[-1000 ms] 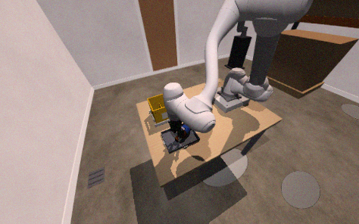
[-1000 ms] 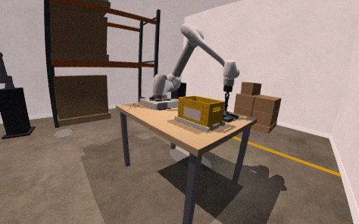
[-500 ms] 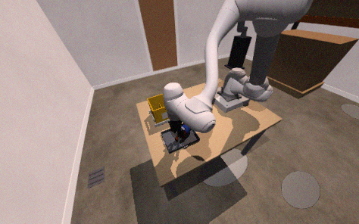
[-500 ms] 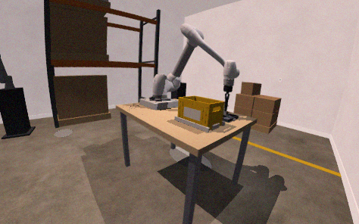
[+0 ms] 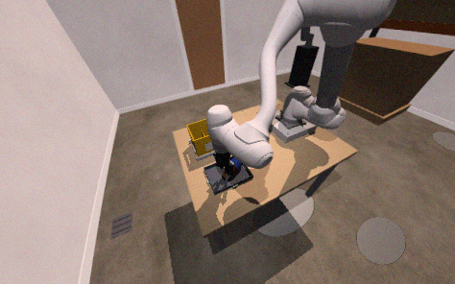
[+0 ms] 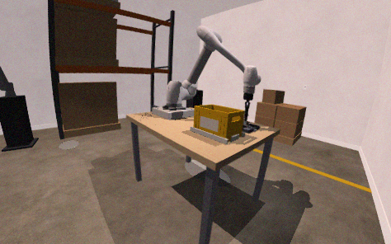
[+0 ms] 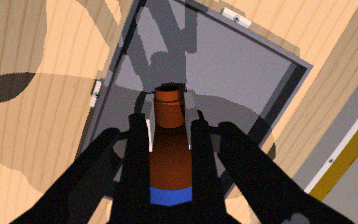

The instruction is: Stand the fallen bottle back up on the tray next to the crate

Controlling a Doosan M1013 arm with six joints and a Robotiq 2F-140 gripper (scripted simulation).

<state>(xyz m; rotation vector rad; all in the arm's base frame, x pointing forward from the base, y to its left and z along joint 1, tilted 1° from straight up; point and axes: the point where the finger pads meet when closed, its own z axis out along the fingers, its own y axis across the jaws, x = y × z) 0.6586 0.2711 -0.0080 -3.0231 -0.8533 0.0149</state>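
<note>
Right now my hand is 50 mm past the brown bottle, 30 mm to the left of it and 20 mm above it. Also, from my hand: yellow crate: 320 mm to the right, 20 mm above; then dark grey tray: 50 mm below, 30 mm to the right, 20 mm behind.
</note>
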